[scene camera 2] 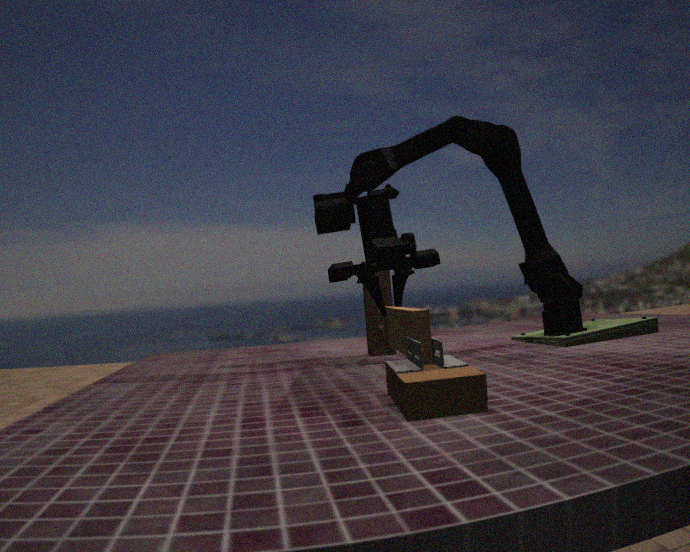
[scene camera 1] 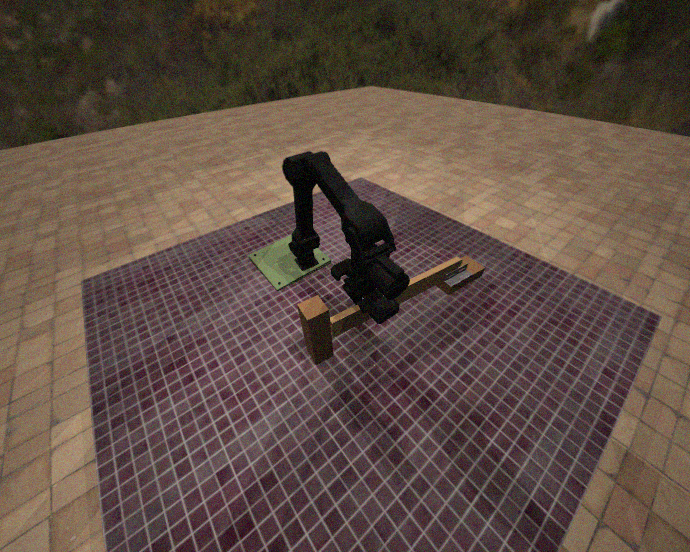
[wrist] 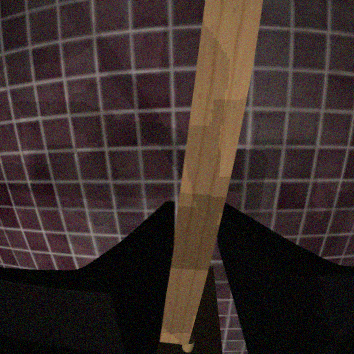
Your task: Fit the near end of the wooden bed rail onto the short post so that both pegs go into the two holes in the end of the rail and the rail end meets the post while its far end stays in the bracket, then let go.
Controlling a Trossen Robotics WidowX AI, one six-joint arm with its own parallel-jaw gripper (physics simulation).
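Places are measured from the arm's base along level axes (x left, y back, z up), in millimetres.
Where they show: gripper, fingertip midpoint: (scene camera 1: 361,309) (wrist: 194,209); arm's base at its link origin: (scene camera 2: 565,332) (scene camera 1: 306,261).
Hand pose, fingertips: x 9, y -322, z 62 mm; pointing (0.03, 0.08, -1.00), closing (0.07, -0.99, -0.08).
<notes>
Each offset is from my fingertips to the top centre of the thing. "spot": to the spot under its first point. Level surfaces: height alone.
The wooden bed rail {dx +129, dy -4, dz +19 mm} (scene camera 1: 428,280) (scene camera 2: 407,329) (wrist: 220,75) runs from the bracket toward the short post. Its far end stands between the metal plates of the bracket {dx +342, dy -8, dz -12 mm} (scene camera 2: 413,352) on a wooden block {dx +373, dy -8, dz -42 mm} (scene camera 1: 477,269) (scene camera 2: 445,396). The short post {spot: dx -140, dy -34, dz +21 mm} (scene camera 1: 318,339) (scene camera 2: 375,330) (wrist: 204,317) stands upright at the near end. In the wrist view, a peg {spot: dx -101, dy -9, dz +11 mm} (wrist: 187,347) shows at the right corner of the rail end, partly hidden; the rail end sits off to its left. The holes are hidden. My gripper (scene camera 2: 391,307) (wrist: 194,209) is shut on the rail, near its post end.
The arm's base stands on a green plate (scene camera 1: 276,267) (scene camera 2: 624,328), behind the rail in scene camera 1's view. A purple tiled mat {dz -78 mm} (scene camera 1: 230,425) (scene camera 2: 230,460) lies under the post, the block and the base plate. Light paving (scene camera 1: 604,172) surrounds the mat.
</notes>
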